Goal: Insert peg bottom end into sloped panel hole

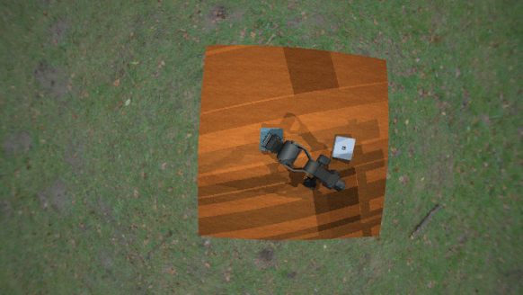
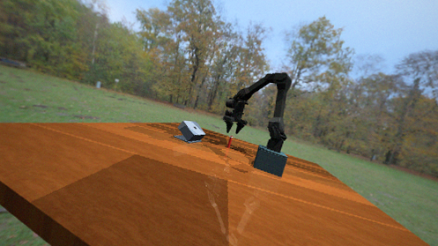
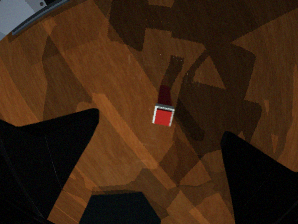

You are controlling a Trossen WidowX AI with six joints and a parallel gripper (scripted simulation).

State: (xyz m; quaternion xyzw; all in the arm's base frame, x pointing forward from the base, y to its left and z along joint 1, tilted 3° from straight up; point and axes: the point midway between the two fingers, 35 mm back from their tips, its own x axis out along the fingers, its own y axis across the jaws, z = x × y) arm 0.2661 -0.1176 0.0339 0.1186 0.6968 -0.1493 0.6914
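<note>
My gripper tip is 4 cm above the red peg. Round my gripper tip: grey sloped panel: 20 cm ahead, 15 cm to the left, 4 cm below.
</note>
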